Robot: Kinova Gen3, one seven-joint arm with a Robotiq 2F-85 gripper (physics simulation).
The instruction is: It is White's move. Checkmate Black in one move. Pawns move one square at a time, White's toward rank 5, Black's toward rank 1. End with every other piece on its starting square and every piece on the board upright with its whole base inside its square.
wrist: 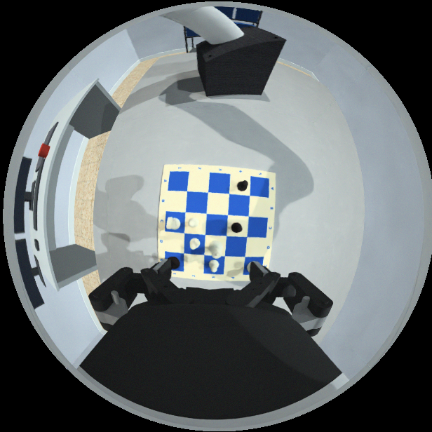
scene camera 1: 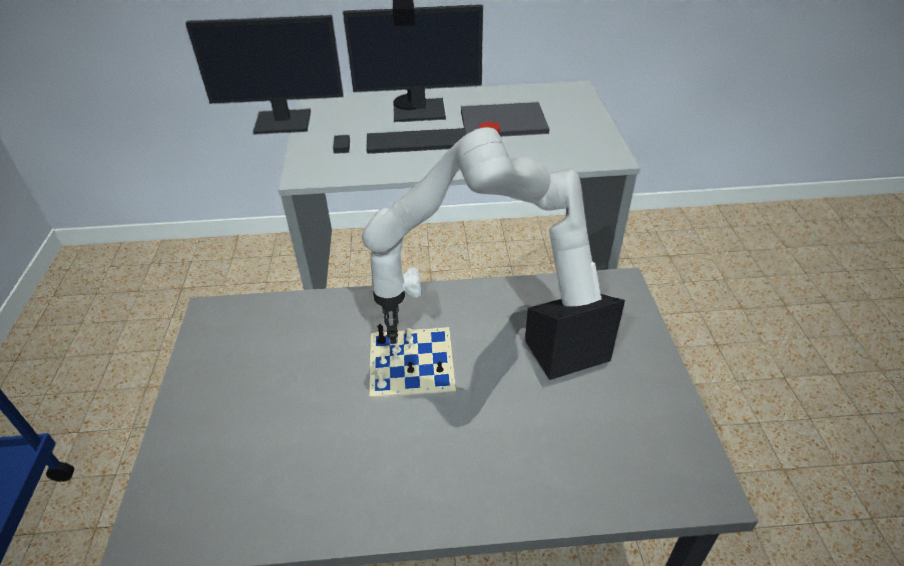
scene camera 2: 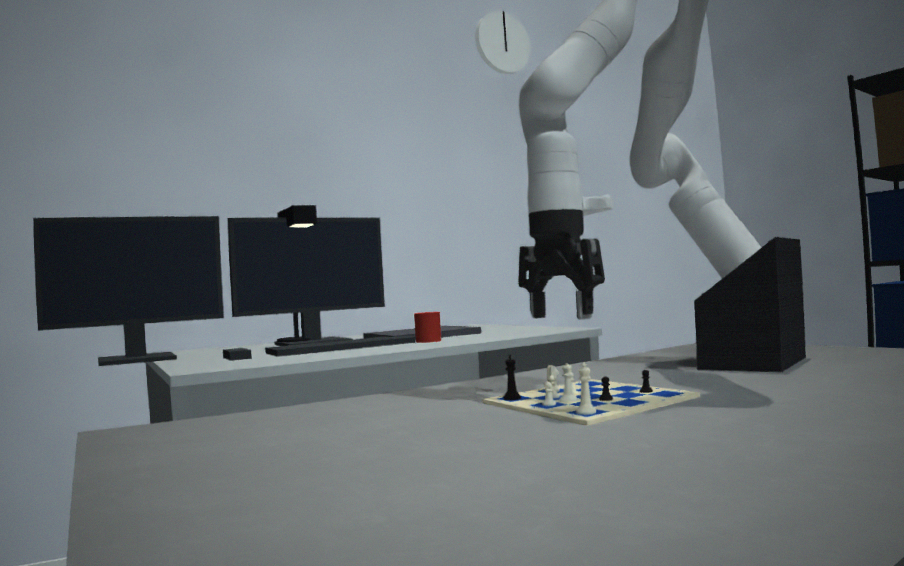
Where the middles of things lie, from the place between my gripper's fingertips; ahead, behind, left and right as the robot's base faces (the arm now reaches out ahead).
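Labels:
Chessboard (scene camera 1: 433, 345): 120 mm below my hand, 10 mm to the left of it, 40 mm behind it.

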